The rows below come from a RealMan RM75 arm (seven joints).
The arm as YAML. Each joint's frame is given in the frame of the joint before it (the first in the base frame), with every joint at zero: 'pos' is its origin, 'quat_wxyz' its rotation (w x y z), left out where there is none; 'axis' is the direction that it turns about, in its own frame. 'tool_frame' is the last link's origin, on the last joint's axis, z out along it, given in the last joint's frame.
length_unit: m
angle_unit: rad
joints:
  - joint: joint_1
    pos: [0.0, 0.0, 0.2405]
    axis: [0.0, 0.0, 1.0]
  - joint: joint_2
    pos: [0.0, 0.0, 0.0]
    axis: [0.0, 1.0, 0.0]
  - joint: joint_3
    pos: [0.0, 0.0, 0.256]
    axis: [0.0, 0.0, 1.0]
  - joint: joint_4
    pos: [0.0, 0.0, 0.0]
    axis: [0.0, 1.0, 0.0]
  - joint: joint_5
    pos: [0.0, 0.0, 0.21]
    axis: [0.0, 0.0, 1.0]
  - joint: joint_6
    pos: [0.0, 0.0, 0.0]
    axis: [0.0, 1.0, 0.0]
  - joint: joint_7
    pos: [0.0, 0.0, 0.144]
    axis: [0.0, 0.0, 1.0]
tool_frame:
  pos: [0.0, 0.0, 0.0]
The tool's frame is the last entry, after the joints.
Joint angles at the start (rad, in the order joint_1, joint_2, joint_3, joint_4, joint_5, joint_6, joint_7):
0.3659, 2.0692, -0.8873, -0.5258, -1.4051, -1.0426, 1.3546
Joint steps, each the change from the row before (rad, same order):
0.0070, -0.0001, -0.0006, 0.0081, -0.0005, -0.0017, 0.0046
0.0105, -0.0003, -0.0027, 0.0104, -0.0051, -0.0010, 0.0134
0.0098, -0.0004, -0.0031, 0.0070, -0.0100, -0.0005, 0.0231
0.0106, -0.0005, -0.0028, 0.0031, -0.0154, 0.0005, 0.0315
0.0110, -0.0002, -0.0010, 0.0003, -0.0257, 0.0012, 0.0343
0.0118, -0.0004, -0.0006, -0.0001, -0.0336, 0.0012, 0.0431
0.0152, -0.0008, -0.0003, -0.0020, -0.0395, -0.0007, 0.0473
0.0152, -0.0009, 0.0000, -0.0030, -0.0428, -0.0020, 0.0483
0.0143, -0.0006, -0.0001, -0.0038, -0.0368, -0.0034, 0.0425
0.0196, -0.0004, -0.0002, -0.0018, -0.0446, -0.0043, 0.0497
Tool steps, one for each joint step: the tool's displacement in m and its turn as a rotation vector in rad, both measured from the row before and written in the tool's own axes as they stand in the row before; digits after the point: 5 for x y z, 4 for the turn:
0.00019, 0.00153, 0.00213, -0.0070, 0.0024, 0.0071
0.00052, 0.00237, 0.00336, -0.0109, 0.0080, 0.0126
0.00041, 0.00225, 0.00321, -0.0109, 0.0113, 0.0170
-0.00029, 0.00220, 0.00351, -0.0109, 0.0139, 0.0188
-0.00003, 0.00214, 0.00356, -0.0104, 0.0202, 0.0146
0.00045, 0.00217, 0.00366, -0.0103, 0.0266, 0.0183
-0.00063, 0.00277, 0.00449, -0.0131, 0.0299, 0.0153
-0.00064, 0.00273, 0.00427, -0.0122, 0.0324, 0.0135
-0.00129, 0.00274, 0.00393, -0.0114, 0.0275, 0.0105
-0.00147, 0.00370, 0.00530, -0.0137, 0.0348, 0.0117

